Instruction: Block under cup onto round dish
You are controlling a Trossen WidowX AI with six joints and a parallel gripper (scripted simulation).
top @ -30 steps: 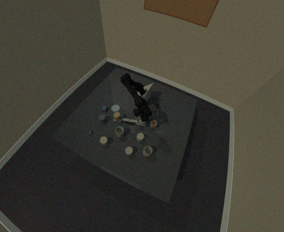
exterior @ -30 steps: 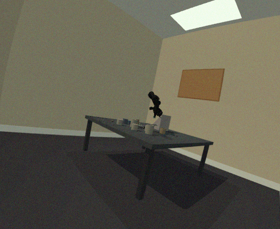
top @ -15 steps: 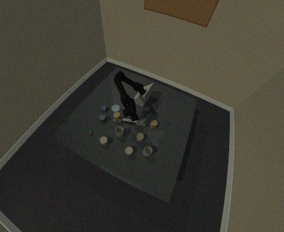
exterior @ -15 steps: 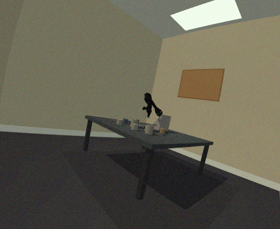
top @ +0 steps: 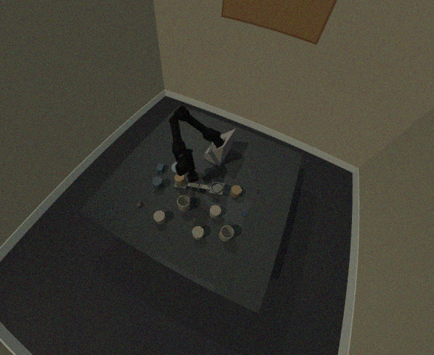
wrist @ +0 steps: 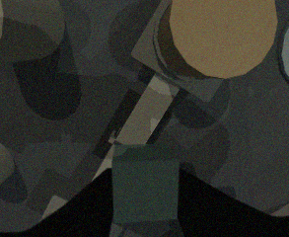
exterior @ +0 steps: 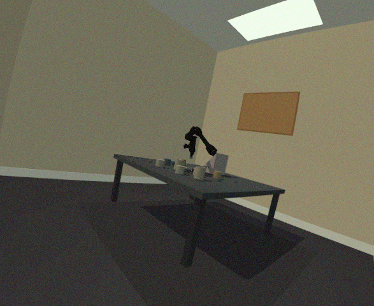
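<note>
Now: the pale blue round dish 180 mm to the right of my gripper tip, 130 mm below it and 100 mm behind it. From my gripper tip the other things lie so: brown block (290 mm ahead, 260 mm to the right, 120 mm below); tan cup (310 mm to the left, 100 mm below, 80 mm behind); pale beam (90 mm below, 50 mm to the left, 10 mm behind).
</note>
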